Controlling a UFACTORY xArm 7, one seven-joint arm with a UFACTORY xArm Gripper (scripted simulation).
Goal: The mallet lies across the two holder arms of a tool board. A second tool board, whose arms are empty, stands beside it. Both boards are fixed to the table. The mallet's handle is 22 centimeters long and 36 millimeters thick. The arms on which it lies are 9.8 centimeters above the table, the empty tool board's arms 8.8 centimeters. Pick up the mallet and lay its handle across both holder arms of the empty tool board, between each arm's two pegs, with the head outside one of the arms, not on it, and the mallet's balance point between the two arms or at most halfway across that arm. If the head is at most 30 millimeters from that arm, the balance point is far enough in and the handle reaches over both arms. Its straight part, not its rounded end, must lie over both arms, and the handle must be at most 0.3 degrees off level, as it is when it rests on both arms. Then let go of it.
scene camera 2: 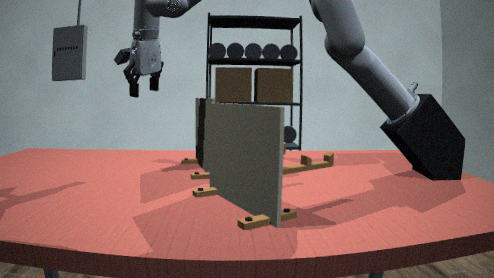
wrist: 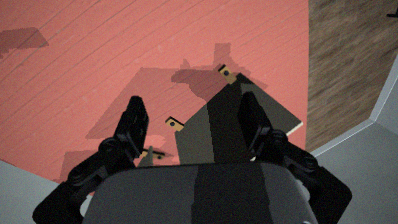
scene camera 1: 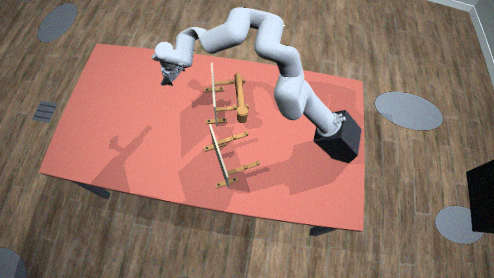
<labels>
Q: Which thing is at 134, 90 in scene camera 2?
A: My gripper.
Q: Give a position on a tool board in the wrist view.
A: At 213, 134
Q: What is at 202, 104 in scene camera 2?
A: A tool board.
</labels>
